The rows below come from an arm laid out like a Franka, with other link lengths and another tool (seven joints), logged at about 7 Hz.
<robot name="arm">
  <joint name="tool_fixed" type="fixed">
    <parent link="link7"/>
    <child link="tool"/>
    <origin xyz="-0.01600 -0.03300 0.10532" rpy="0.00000 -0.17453 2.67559"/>
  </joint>
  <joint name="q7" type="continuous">
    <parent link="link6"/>
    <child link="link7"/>
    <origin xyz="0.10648 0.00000 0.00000" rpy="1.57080 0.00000 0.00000"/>
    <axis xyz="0 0 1"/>
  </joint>
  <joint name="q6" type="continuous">
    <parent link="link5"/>
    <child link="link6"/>
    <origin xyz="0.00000 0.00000 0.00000" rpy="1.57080 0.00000 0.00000"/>
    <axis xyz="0 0 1"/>
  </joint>
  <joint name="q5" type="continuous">
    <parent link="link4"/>
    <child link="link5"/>
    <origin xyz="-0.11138 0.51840 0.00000" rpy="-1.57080 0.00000 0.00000"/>
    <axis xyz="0 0 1"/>
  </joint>
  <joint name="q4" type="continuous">
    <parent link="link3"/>
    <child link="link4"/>
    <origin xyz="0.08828 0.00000 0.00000" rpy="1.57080 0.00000 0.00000"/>
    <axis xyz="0 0 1"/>
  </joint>
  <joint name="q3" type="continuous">
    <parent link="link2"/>
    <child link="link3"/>
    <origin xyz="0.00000 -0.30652 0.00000" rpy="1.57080 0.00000 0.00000"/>
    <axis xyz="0 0 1"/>
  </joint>
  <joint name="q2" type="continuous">
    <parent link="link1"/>
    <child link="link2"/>
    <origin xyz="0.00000 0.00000 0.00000" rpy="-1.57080 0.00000 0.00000"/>
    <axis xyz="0 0 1"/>
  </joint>
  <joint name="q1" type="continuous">
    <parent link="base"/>
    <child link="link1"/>
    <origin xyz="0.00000 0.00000 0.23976"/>
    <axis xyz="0 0 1"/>
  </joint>
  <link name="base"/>
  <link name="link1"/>
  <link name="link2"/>
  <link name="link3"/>
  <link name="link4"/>
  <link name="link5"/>
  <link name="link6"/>
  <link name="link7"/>
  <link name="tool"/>
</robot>
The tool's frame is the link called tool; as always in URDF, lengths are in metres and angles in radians. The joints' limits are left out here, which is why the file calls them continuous.
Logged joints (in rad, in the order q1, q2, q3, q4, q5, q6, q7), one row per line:
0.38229 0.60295 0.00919 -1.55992 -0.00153 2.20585 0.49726
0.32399 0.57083 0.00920 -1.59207 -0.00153 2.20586 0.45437
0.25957 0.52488 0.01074 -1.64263 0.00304 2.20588 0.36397
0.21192 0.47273 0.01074 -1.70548 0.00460 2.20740 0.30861
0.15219 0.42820 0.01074 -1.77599 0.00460 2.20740 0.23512
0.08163 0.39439 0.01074 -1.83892 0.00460 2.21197 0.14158
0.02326 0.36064 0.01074 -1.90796 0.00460 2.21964 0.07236
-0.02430 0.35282 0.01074 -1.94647 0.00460 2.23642 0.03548
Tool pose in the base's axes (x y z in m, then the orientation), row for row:
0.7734 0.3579 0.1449 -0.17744 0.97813 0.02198 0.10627
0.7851 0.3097 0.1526 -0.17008 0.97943 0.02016 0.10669
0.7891 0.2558 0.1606 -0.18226 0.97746 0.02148 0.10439
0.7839 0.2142 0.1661 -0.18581 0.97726 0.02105 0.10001
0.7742 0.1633 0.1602 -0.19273 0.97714 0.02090 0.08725
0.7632 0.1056 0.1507 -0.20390 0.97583 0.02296 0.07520
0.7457 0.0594 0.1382 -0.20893 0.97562 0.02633 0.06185
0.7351 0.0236 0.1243 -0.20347 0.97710 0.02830 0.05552
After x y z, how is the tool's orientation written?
As a quaternion, x y z w.
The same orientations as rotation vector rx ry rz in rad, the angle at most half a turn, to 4 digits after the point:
-0.5226 2.8809 0.0647
-0.5008 2.8840 0.0594
-0.5374 2.8821 0.0633
-0.5493 2.8888 0.0622
-0.5740 2.9102 0.0622
-0.6116 2.9270 0.0689
-0.6317 2.9499 0.0796
-0.6176 2.9657 0.0859

